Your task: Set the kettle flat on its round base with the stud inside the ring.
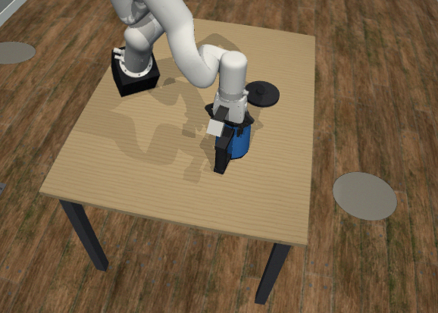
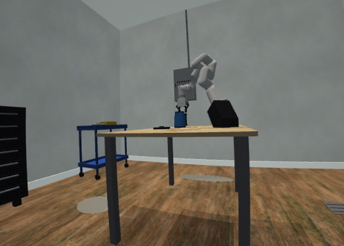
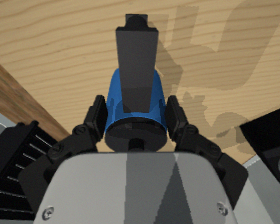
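Now: hand 8 cm above the blue kettle, 3 cm to the right of it and 1 cm short of it. Also, from my hand: round black base (36 cm to the left, 16 cm below, 13 cm ahead).
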